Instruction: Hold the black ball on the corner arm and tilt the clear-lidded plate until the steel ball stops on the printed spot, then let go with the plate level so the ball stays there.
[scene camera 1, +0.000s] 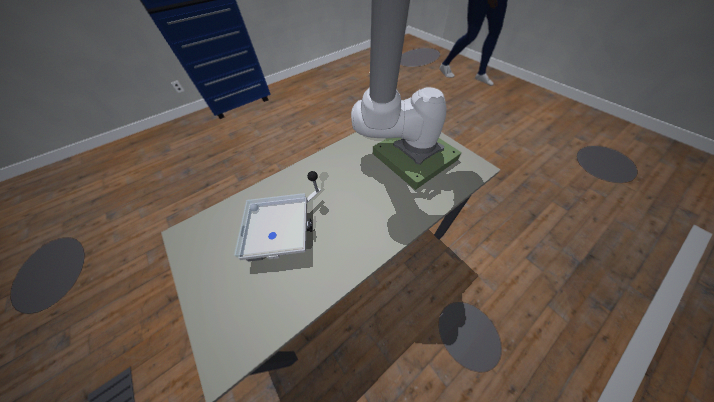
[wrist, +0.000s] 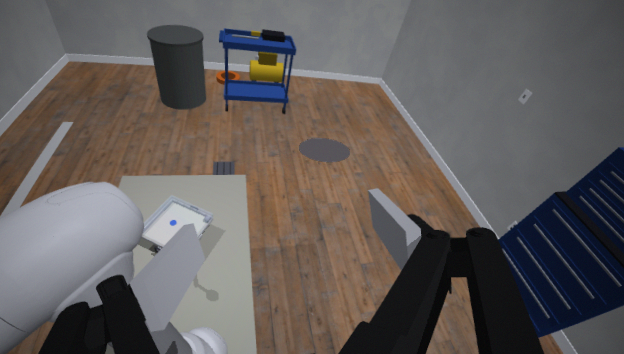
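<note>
The white plate (scene camera 1: 285, 222) (wrist: 188, 219) with its clear lid and raised walls stands on the table. A blue printed spot (scene camera 1: 272, 235) (wrist: 173, 223) lies on its floor. The steel ball (scene camera 1: 254, 208) rests in the plate's far left corner in the scene view, away from the spot. The black ball (scene camera 1: 312, 176) sits on top of a short arm at the plate's far right corner; the left fingertip seems to hide it in the wrist view. My gripper (wrist: 284, 225) is wide open and empty, high above the table, and does not show in the scene view.
The pale table (scene camera 1: 350, 210) (wrist: 225, 265) carries my arm's green base (scene camera 1: 420, 170). A blue drawer cabinet (scene camera 1: 215, 55) (wrist: 555, 250) stands beyond it. A grey bin (wrist: 180, 70) and a blue cart (wrist: 256, 95) stand at the far wall. A person (scene camera 1: 482, 35) stands behind.
</note>
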